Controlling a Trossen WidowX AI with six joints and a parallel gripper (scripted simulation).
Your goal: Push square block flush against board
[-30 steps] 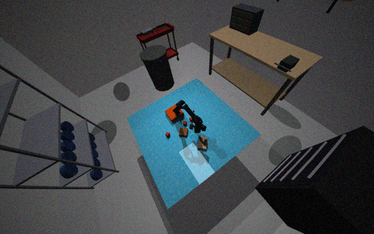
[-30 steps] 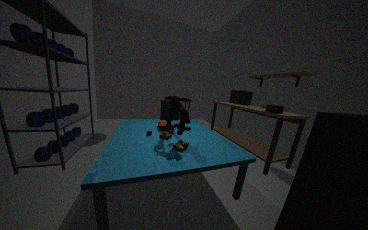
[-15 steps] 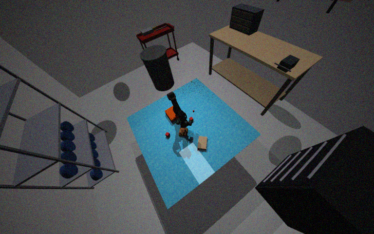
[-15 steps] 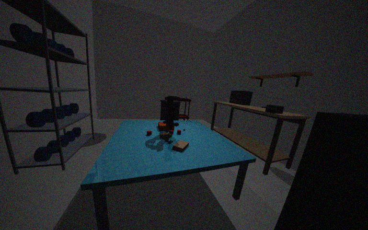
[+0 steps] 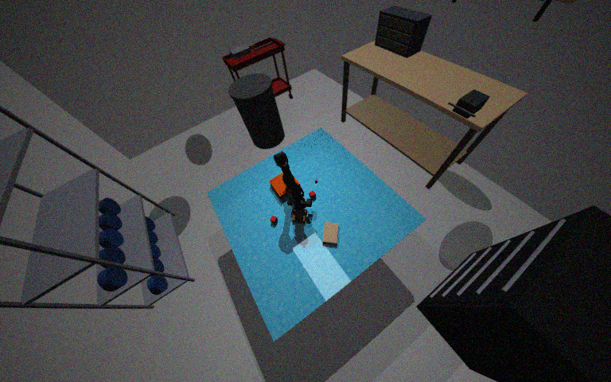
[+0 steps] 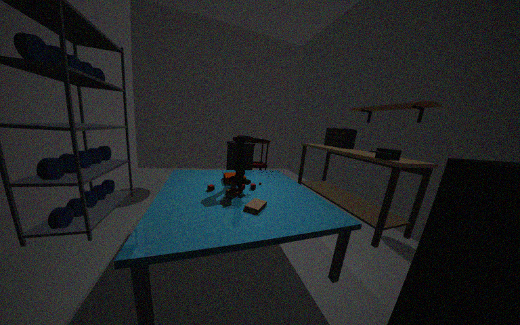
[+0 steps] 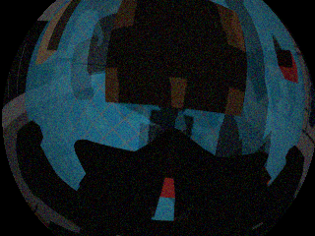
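The square brown block is 6 cm to the right of my gripper tip, 6 cm ahead of it and 1 cm above it. The rest, counted from my gripper tip: tan board (32 cm ahead, 4 cm to the left, 1 cm above).
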